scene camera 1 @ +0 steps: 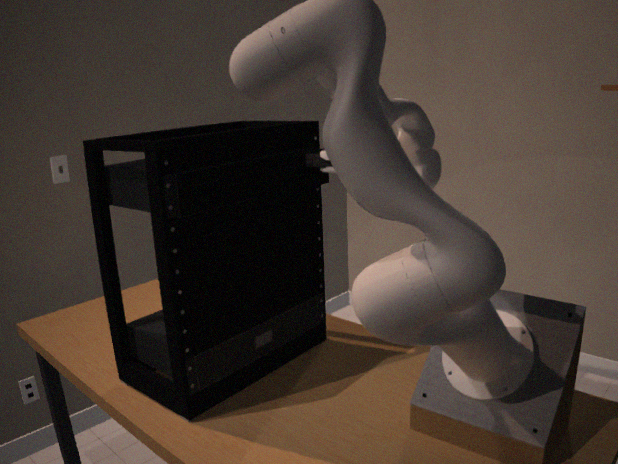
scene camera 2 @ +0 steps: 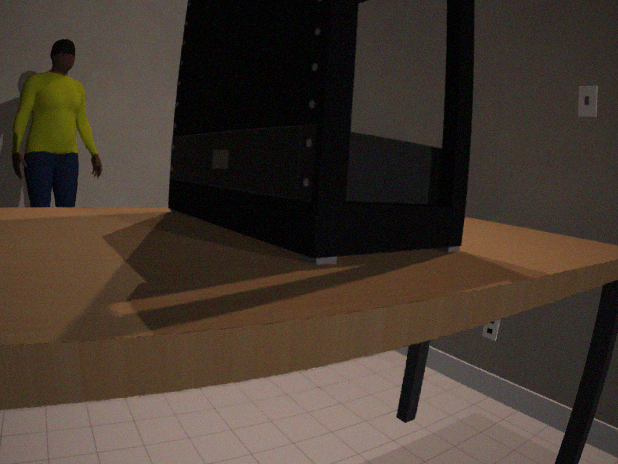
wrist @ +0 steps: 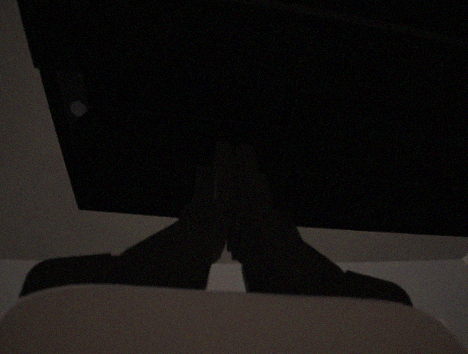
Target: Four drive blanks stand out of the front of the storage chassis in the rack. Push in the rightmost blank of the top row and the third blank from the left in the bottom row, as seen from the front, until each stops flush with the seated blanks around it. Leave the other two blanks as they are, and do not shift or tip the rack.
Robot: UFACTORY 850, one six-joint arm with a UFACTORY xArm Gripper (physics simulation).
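Observation:
The black rack stands upright on the table. Its front is almost black, so the storage chassis and the drive blanks cannot be told apart, and how far any blank stands out cannot be seen. A dark unit shows through the rack's open side near the top. My gripper is shut and empty. Its fingertips are at the upper front of the rack, near the far front post in scene camera 1. In the wrist view they overlap the dark front; contact cannot be told. The gripper does not show in scene camera 2.
A lower unit with a pale label sits at the rack's bottom. The wooden table carries the rack and the arm's grey base plate. A person in a yellow top stands beyond the table.

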